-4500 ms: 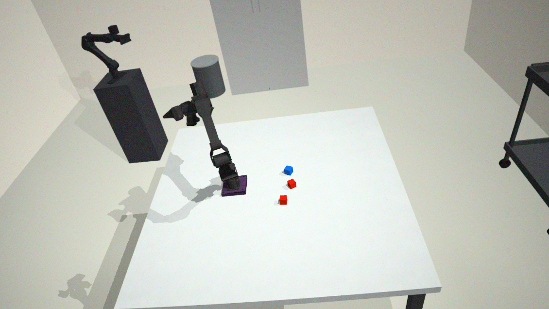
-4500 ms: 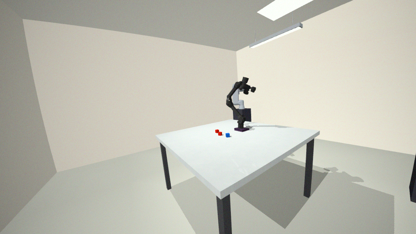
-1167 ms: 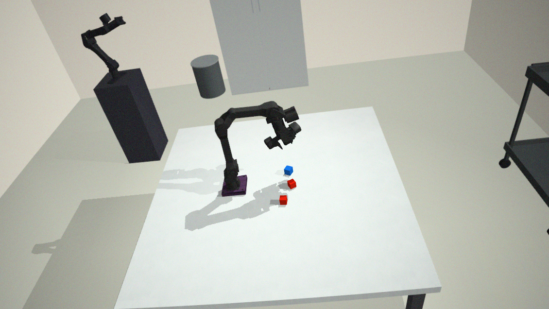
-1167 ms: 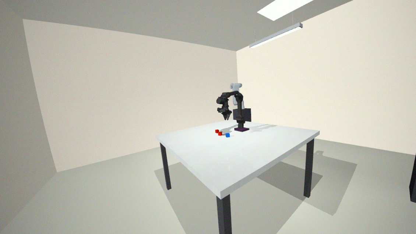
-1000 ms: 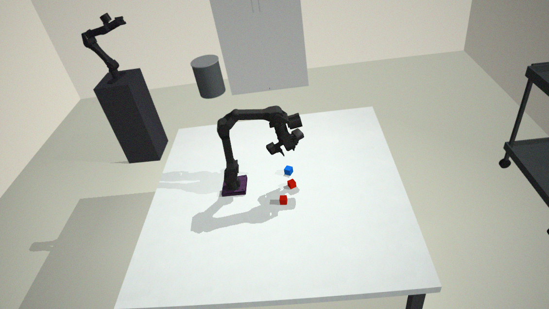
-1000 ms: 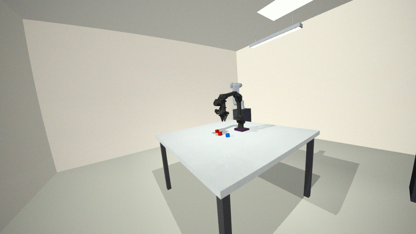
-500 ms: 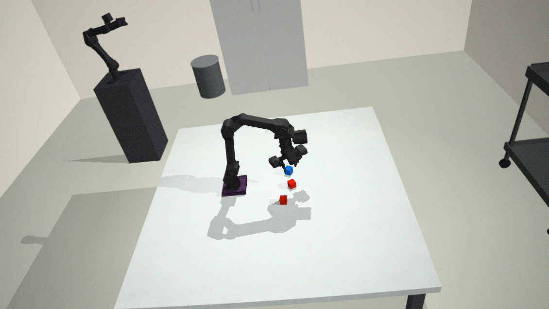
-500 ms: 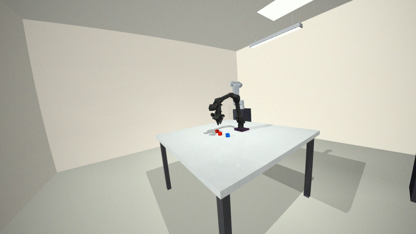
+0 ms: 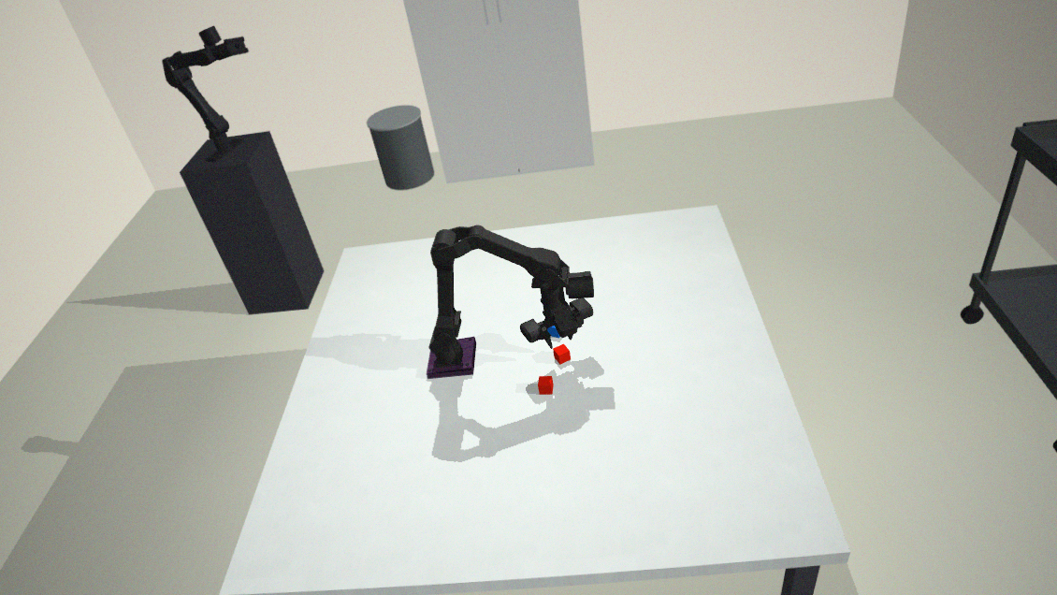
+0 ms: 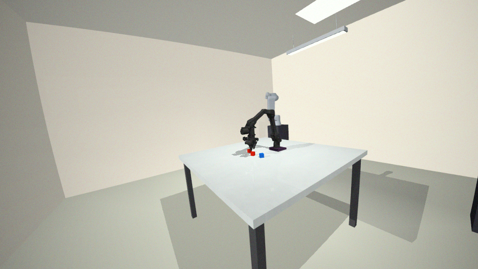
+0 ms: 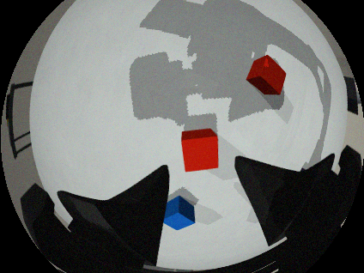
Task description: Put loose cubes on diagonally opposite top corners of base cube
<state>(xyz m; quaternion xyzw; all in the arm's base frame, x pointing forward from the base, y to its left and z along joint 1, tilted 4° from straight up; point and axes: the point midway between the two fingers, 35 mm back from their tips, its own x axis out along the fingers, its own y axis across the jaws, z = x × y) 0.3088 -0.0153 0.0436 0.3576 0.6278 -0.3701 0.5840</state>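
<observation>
Right now the red cube is 4 cm below my gripper tip. The rest, counted from my gripper tip: blue cube (11 cm to the left, 4 cm below, 2 cm behind).
</observation>
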